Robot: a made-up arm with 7 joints. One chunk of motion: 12 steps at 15 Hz.
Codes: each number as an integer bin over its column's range. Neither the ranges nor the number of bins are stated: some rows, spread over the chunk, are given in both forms.
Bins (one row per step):
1: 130 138 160 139 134 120
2: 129 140 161 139 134 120
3: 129 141 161 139 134 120
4: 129 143 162 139 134 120
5: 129 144 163 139 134 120
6: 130 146 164 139 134 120
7: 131 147 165 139 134 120
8: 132 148 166 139 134 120
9: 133 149 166 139 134 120
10: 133 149 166 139 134 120
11: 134 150 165 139 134 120
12: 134 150 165 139 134 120
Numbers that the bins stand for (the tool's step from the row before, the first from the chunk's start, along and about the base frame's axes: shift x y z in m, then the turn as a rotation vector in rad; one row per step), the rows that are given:
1: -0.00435 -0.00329 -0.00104 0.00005 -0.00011 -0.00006
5: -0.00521 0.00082 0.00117 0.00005 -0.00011 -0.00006
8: -0.00264 0.00357 0.00338 0.00005 -0.00011 -0.00006
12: -0.00092 0.00494 0.00265 0.00005 -0.00011 -0.00006
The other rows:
2: -0.00521 -0.00192 -0.00030 0.00005 -0.00011 -0.00006
3: -0.00521 -0.00124 -0.00030 0.00005 -0.00011 -0.00006
4: -0.00521 0.00014 0.00044 0.00005 -0.00011 -0.00006
6: -0.00435 0.00220 0.00191 0.00005 -0.00011 -0.00006
7: -0.00349 0.00288 0.00265 0.00005 -0.00011 -0.00006
9: -0.00178 0.00425 0.00338 0.00005 -0.00011 -0.00006
10: -0.00178 0.00425 0.00338 0.00005 -0.00011 -0.00006
11: -0.00092 0.00494 0.00265 0.00005 -0.00011 -0.00006

